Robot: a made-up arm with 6 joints. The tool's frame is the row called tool. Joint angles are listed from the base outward.
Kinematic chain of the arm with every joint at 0, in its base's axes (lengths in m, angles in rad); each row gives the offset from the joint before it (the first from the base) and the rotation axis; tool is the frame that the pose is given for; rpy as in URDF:
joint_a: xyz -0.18 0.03 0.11 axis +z
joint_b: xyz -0.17 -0.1 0 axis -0.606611 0.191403 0.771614
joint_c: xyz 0 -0.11 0.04 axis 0.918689 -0.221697 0.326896
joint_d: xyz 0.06 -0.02 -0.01 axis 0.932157 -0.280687 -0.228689
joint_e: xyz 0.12 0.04 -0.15 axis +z
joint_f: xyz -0.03 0 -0.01 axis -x
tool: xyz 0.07 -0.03 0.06 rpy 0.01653 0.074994 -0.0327
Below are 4 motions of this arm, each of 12 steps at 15 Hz.
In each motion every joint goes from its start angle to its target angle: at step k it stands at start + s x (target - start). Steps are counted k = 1, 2, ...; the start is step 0. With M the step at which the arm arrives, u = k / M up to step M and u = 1 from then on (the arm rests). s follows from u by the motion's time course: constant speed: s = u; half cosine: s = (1 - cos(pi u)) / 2; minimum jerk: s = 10 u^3 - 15 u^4 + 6 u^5.
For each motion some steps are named. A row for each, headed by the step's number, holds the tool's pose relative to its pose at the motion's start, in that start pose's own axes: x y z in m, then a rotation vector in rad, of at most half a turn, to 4 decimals.
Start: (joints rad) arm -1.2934 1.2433 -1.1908 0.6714 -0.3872 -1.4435
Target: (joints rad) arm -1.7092 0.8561 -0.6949 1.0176 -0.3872 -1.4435
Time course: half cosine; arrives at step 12
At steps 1, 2, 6, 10, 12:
1: -0.0033 -0.0022 -0.0014 0.0141 -0.0054 -0.0145
2: -0.0132 -0.0080 -0.0055 0.0555 -0.0223 -0.0565
6: -0.0959 -0.0301 -0.0457 0.4138 -0.2311 -0.3875
10: -0.1550 -0.0110 -0.0859 0.7615 -0.5442 -0.6416
12: -0.1610 -0.0057 -0.0912 0.8134 -0.6011 -0.6723

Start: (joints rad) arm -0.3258 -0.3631 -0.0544 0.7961 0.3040 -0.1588
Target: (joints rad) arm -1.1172 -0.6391 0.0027 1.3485 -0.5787 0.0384
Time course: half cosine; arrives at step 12
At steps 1, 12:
1: -0.0036 -0.0003 0.0032 0.0047 -0.0230 -0.0239
12: -0.2667 0.0609 0.0658 0.7728 -1.1466 -1.0431

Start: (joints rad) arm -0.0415 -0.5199 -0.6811 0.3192 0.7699 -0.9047
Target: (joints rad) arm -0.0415 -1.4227 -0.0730 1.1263 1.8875 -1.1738
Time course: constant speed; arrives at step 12
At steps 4, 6, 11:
4: 0.0289 0.0329 -0.0198 0.3705 -0.2057 0.5261
6: 0.0295 0.0547 -0.0048 0.4429 -0.3532 0.8050
11: -0.0425 0.0880 0.0607 0.2472 -0.8110 1.4065

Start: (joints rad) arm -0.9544 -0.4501 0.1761 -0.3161 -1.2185 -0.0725
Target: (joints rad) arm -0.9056 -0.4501 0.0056 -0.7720 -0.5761 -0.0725
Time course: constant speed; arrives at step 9
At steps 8, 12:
8: 0.0584 0.0049 -0.0018 -0.4958 -0.2602 0.6386
12: 0.0646 0.0058 -0.0018 -0.5725 -0.2761 0.7121

